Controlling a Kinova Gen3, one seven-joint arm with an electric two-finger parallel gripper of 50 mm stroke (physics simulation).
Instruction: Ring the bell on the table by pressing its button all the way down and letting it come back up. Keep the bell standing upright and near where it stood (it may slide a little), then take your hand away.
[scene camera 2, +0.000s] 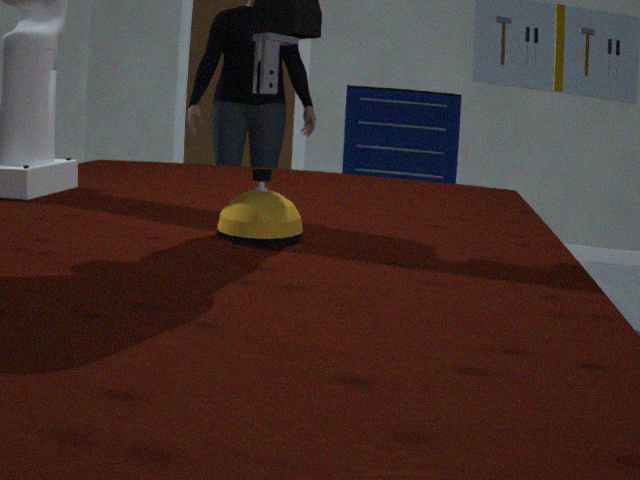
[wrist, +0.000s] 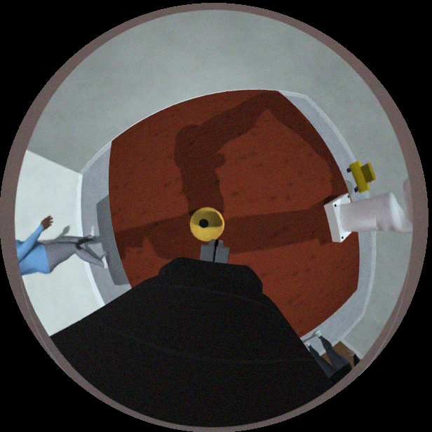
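Pixels of known places: gripper, fingertip midpoint: (scene camera 2: 264, 93); arm's base, origin of the base link: (scene camera 2: 26, 162).
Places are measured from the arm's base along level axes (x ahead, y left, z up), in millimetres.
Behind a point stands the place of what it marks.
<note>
A yellow domed bell (scene camera 2: 260, 217) @[y -259, x 406, z -17 mm] (wrist: 214, 233) with a black base stands upright on the red-brown table (scene camera 2: 361, 320) @[y -438, x 493, z -43 mm] (wrist: 260, 170). Its black button (scene camera 2: 262, 175) @[y -232, x 403, z 18 mm] (wrist: 204, 223) stands up on a short light stem above the dome. My gripper (scene camera 2: 265, 93) @[y -177, x 394, z 98 mm] (wrist: 215, 247) is shut and empty, fingers pointing down. In the scene view it hangs above the button, with a clear gap between the fingertips and the button. In the wrist view the fingertips show just below the bell's edge.
The arm's white base (scene camera 2: 46, 178) @[y -35, x 56, z -19 mm] (wrist: 336, 220) stands on the table at the left in the scene view and at the right in the wrist view. A blue drawer cabinet (scene camera 2: 402, 134) and a person in black (scene camera 2: 232, 67) are beyond the table. A yellow object (wrist: 359, 176) lies past the table edge.
</note>
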